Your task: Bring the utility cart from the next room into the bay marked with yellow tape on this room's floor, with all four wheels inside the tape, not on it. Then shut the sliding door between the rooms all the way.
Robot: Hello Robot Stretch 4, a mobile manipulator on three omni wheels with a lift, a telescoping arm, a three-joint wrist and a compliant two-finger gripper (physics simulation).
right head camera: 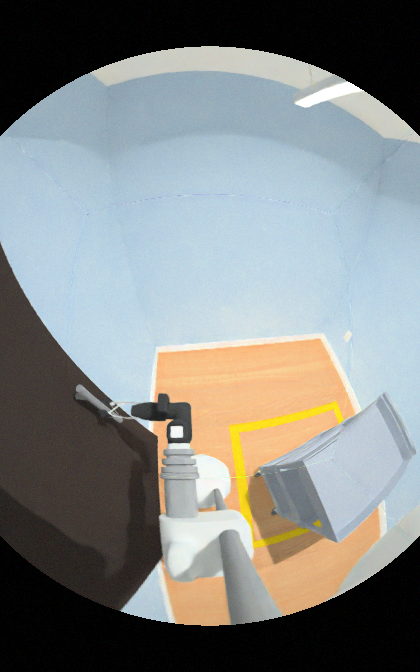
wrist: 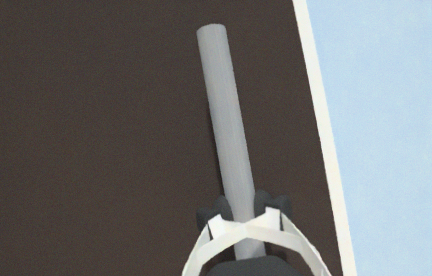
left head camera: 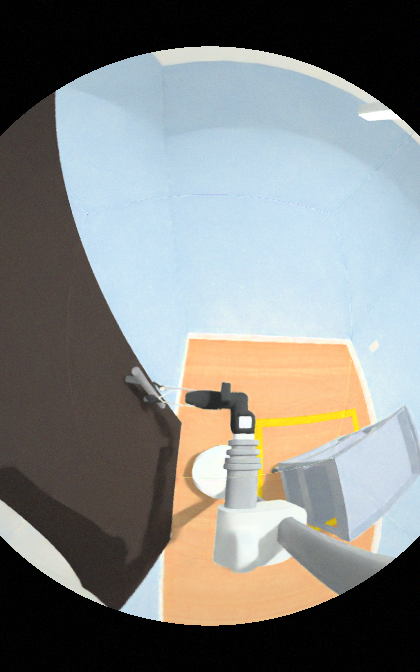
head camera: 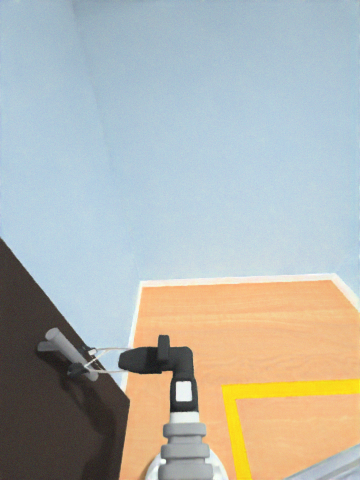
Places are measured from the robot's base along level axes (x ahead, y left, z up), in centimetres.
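Where they show: gripper, between the fingertips: (wrist: 243,208) (head camera: 71,359).
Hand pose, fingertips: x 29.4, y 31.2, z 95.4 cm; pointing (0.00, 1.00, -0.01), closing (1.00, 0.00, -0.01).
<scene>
After its pixels a point has its place.
The dark sliding door (head camera: 30,415) {z 96.5, x 18.0, y 34.8 cm} (left head camera: 75,400) (right head camera: 60,475) (wrist: 100,125) {z 105.9, x 15.7, y 34.8 cm} fills the left side. My gripper (head camera: 84,360) (left head camera: 155,393) (right head camera: 108,409) (wrist: 243,208) {z 95.4, x 29.4, y 31.2 cm} is shut on its grey vertical bar handle (head camera: 65,345) {z 106.2, x 28.7, y 28.1 cm} (left head camera: 141,378) (right head camera: 90,394) (wrist: 225,110) {z 104.2, x 29.3, y 28.0 cm}, low on the bar. In the wrist view a thin white trim strip lies along the door's edge, with no opening showing there. The grey utility cart (left head camera: 375,465) (right head camera: 350,465) stands over the yellow tape bay (head camera: 290,388) {z -2.7, x 42.7, y -71.6 cm} (left head camera: 307,418) (right head camera: 285,416). Two casters show inside the left tape line; the other wheels are hidden.
My white base (left head camera: 210,472) (right head camera: 213,480) stands between the door and the bay's left tape line. Blue walls with white baseboards close in the wooden floor (head camera: 235,330) {z -2.8, x 82.0, y -44.9 cm} (left head camera: 270,375) (right head camera: 240,377) at the far end and on the right, behind the cart.
</scene>
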